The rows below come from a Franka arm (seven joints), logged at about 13 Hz.
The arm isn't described. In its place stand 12 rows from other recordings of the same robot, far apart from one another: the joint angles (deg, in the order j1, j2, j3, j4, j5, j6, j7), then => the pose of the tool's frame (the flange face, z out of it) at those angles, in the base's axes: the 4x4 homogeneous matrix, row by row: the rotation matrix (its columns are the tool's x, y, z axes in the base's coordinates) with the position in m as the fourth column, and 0 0 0 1 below.
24.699, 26.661, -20.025, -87.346, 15.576, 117.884, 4.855 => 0.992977, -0.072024, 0.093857, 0.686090; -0.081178, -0.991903, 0.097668, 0.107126; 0.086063, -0.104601, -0.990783, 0.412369; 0, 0, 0, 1
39.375, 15.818, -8.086, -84.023, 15.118, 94.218, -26.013 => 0.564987, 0.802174, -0.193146, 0.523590; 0.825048, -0.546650, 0.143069, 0.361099; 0.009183, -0.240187, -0.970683, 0.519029; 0, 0, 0, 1
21.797, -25.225, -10.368, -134.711, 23.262, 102.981, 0.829 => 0.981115, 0.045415, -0.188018, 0.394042; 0.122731, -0.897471, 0.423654, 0.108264; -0.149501, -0.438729, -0.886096, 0.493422; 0, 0, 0, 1
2.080, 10.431, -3.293, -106.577, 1.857, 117.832, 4.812 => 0.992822, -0.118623, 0.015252, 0.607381; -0.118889, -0.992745, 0.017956, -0.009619; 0.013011, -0.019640, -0.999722, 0.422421; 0, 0, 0, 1
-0.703, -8.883, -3.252, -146.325, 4.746, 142.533, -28.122 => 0.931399, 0.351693, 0.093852, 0.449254; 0.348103, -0.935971, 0.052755, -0.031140; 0.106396, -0.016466, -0.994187, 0.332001; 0, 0, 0, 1
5.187, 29.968, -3.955, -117.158, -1.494, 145.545, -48.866 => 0.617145, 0.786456, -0.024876, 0.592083; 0.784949, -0.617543, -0.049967, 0.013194; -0.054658, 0.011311, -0.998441, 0.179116; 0, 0, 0, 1
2.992, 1.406, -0.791, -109.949, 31.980, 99.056, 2.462 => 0.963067, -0.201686, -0.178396, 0.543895; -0.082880, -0.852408, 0.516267, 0.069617; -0.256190, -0.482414, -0.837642, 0.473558; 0, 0, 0, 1
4.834, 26.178, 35.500, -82.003, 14.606, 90.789, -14.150 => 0.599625, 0.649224, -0.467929, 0.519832; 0.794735, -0.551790, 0.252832, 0.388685; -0.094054, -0.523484, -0.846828, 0.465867; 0, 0, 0, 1
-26.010, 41.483, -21.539, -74.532, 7.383, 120.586, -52.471 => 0.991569, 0.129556, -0.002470, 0.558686; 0.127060, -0.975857, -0.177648, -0.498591; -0.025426, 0.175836, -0.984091, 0.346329; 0, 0, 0, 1
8.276, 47.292, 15.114, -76.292, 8.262, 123.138, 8.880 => 0.993364, 0.077572, -0.084918, 0.696630; 0.099531, -0.949767, 0.296710, 0.258427; -0.057636, -0.303193, -0.951185, 0.251437; 0, 0, 0, 1
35.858, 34.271, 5.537, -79.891, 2.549, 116.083, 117.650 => 0.200283, -0.979161, -0.033619, 0.548740; -0.974635, -0.202620, 0.095038, 0.468825; -0.099869, 0.013732, -0.994906, 0.363500; 0, 0, 0, 1
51.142, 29.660, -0.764, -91.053, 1.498, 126.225, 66.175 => 0.958183, -0.281748, 0.050038, 0.443580; -0.285127, -0.954848, 0.083474, 0.539205; 0.024260, -0.094250, -0.995253, 0.343555; 0, 0, 0, 1
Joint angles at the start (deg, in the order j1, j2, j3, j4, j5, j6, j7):
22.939, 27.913, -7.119, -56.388, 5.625, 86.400, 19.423
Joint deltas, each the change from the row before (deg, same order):
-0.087, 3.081, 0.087, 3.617, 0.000, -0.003, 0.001
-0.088, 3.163, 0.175, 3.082, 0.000, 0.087, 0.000
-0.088, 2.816, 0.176, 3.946, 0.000, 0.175, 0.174
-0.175, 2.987, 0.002, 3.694, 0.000, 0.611, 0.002
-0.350, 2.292, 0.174, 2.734, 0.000, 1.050, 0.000
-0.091, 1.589, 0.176, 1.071, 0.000, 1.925, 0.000
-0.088, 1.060, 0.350, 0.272, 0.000, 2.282, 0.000
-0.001, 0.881, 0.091, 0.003, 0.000, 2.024, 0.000
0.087, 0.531, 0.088, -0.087, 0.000, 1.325, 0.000
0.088, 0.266, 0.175, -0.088, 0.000, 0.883, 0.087
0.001, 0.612, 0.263, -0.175, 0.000, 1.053, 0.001
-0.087, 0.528, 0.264, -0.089, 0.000, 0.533, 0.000
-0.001, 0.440, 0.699, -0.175, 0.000, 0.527, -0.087
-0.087, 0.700, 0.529, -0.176, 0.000, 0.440, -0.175
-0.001, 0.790, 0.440, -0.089, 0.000, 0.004, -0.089
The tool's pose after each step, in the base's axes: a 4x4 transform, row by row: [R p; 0 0 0 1], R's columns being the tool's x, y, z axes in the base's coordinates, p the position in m. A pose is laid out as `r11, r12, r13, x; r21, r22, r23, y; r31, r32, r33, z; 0, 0, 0, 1`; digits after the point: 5 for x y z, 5 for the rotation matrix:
0.99874, -0.03449, 0.03651, 0.66051; -0.03621, -0.99821, 0.04756, 0.22770; 0.03480, -0.04882, -0.99820, 0.58394; 0, 0, 0, 1
0.99885, -0.02995, 0.03757, 0.67135; -0.03159, -0.99853, 0.04395, 0.23449; 0.03620, -0.04509, -0.99833, 0.57016; 0, 0, 0, 1
0.99786, -0.02633, 0.05977, 0.67984; -0.02923, -0.99841, 0.04814, 0.24086; 0.05841, -0.04979, -0.99705, 0.56721; 0, 0, 0, 1
0.99627, -0.02379, 0.08299, 0.68988; -0.02807, -0.99832, 0.05072, 0.24511; 0.08164, -0.05286, -0.99526, 0.56036; 0, 0, 0, 1
0.99389, -0.02299, 0.10793, 0.69862; -0.02929, -0.99793, 0.05717, 0.24699; 0.10639, -0.05999, -0.99251, 0.55488; 0, 0, 0, 1
0.99120, -0.02013, 0.13084, 0.70627; -0.02882, -0.99748, 0.06486, 0.25062; 0.12921, -0.06805, -0.98928, 0.54631; 0, 0, 0, 1
0.98795, -0.01610, 0.15393, 0.71275; -0.02809, -0.99671, 0.07604, 0.25441; 0.15220, -0.07945, -0.98515, 0.53863; 0, 0, 0, 1
0.98491, -0.01428, 0.17246, 0.71845; -0.02888, -0.99617, 0.08247, 0.25706; 0.17063, -0.08621, -0.98156, 0.53068; 0, 0, 0, 1
0.98295, -0.01136, 0.18355, 0.72155; -0.02778, -0.99581, 0.08716, 0.25996; 0.18179, -0.09077, -0.97914, 0.52531; 0, 0, 0, 1
0.98153, -0.00898, 0.19109, 0.72292; -0.02710, -0.99535, 0.09241, 0.26288; 0.18937, -0.09588, -0.97721, 0.52261; 0, 0, 0, 1
0.98096, -0.00625, 0.19412, 0.72579; -0.02551, -0.99497, 0.09685, 0.26573; 0.19254, -0.09995, -0.97619, 0.51481; 0, 0, 0, 1
0.98146, -0.00530, 0.19157, 0.72793; -0.02474, -0.99476, 0.09924, 0.26714; 0.19004, -0.10214, -0.97645, 0.50785; 0, 0, 0, 1
0.98251, 0.00328, 0.18616, 0.72838; -0.01716, -0.99400, 0.10805, 0.27229; 0.18540, -0.10936, -0.97656, 0.50119; 0, 0, 0, 1
0.98428, 0.00929, 0.17635, 0.73010; -0.01071, -0.99364, 0.11210, 0.27548; 0.17627, -0.11223, -0.97792, 0.49088; 0, 0, 0, 1
0.98706, 0.01387, 0.15977, 0.73102; -0.00427, -0.99362, 0.11268, 0.27906; 0.16032, -0.11190, -0.98070, 0.47926; 0, 0, 0, 1

